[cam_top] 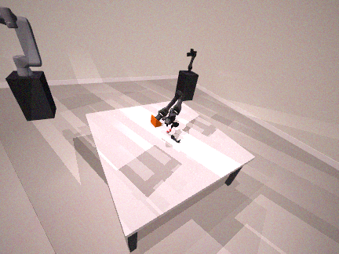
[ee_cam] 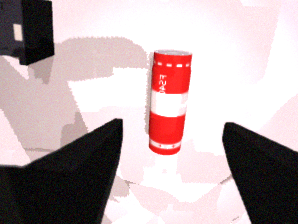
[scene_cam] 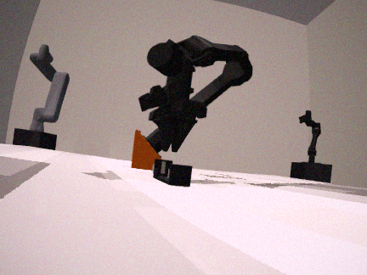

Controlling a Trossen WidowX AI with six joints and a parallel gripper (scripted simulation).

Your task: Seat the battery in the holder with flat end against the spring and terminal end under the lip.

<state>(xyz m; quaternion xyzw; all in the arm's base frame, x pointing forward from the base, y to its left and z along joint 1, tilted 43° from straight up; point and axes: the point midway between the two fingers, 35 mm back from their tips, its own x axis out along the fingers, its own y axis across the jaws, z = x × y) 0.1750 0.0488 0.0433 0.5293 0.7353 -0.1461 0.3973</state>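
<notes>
My gripper tip is now 4 cm above the white battery.
</notes>
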